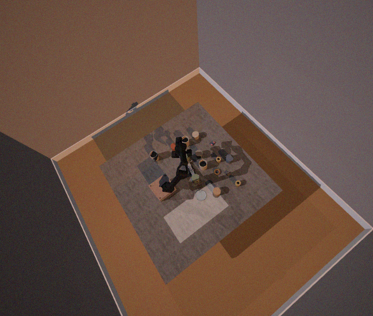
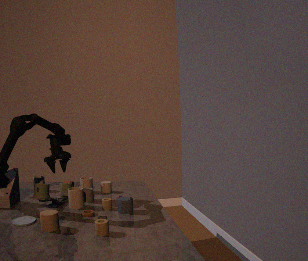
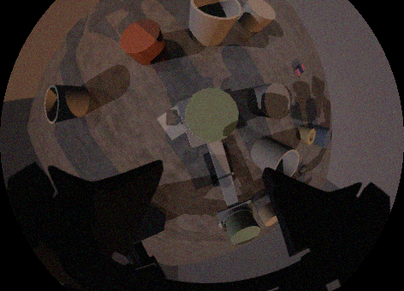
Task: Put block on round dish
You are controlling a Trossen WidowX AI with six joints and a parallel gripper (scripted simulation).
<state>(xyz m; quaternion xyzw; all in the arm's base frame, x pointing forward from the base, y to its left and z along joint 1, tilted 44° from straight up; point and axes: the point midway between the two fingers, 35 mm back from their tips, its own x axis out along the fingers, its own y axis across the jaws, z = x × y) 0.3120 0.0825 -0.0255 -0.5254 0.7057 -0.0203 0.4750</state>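
My gripper tip is now 30 mm short of the pale green block, 20 mm to the right of it and 120 mm above it. Round my gripper tip: beam 20 mm behind, 110 mm to the right, 120 mm below; red piece 30 mm ahead, 180 mm to the left, 120 mm below; green cup 70 mm behind, 230 mm to the right, 40 mm below.
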